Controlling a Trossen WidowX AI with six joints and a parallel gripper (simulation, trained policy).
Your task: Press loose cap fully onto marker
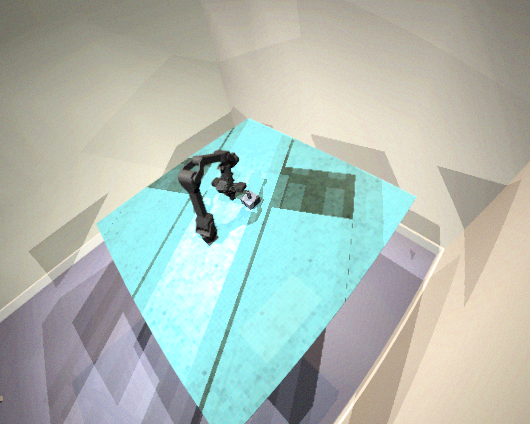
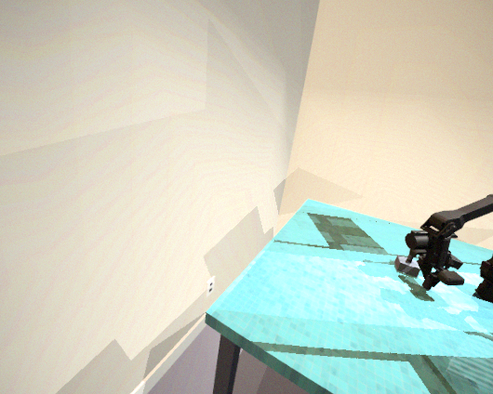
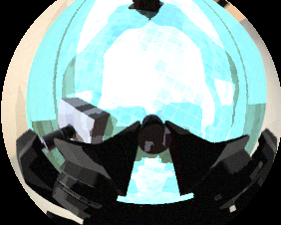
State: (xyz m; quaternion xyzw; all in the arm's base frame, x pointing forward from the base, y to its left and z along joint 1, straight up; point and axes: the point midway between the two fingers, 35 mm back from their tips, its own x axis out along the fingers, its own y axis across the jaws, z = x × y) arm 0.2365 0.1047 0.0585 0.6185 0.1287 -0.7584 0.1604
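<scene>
My gripper tip is now 60 mm short of the holder block and 100 mm to the left of it. Also, from my gripper tip: dark cap: 10 mm above.
</scene>
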